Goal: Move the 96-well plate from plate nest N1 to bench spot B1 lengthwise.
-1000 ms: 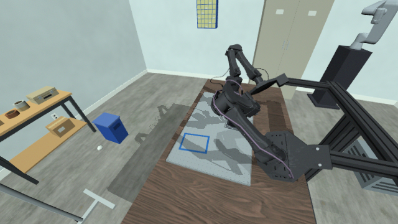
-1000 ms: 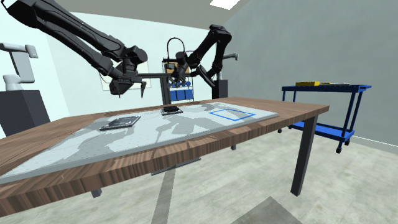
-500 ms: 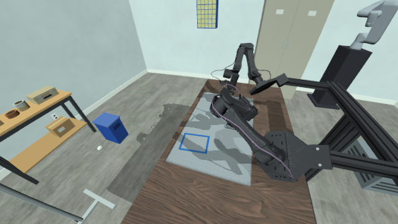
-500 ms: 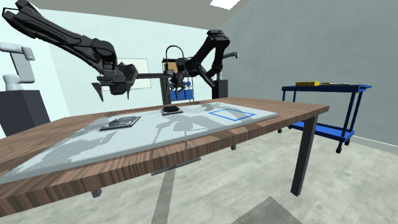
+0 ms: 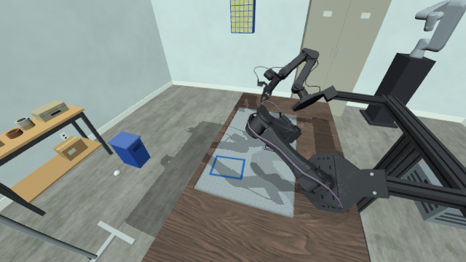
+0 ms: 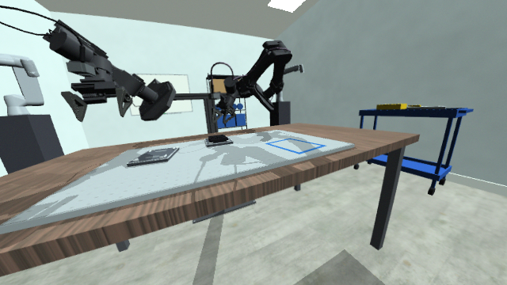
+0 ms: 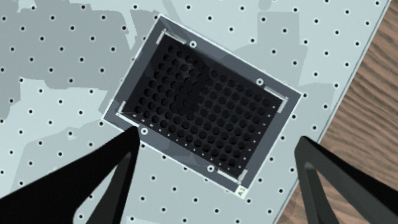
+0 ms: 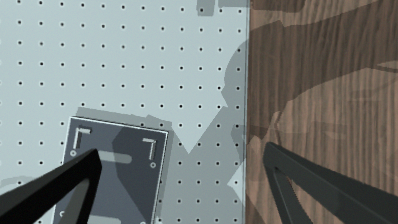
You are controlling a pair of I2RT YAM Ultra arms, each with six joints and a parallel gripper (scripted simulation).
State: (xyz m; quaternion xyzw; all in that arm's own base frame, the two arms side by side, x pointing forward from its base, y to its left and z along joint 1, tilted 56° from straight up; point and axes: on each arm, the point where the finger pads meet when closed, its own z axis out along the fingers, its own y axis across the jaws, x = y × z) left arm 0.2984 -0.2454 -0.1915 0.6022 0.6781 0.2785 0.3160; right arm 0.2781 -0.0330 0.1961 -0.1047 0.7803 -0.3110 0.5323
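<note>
Right now my left hand is 2 cm short of the black 96-well plate, 2 cm to the left of it and 8 cm above it.
</note>
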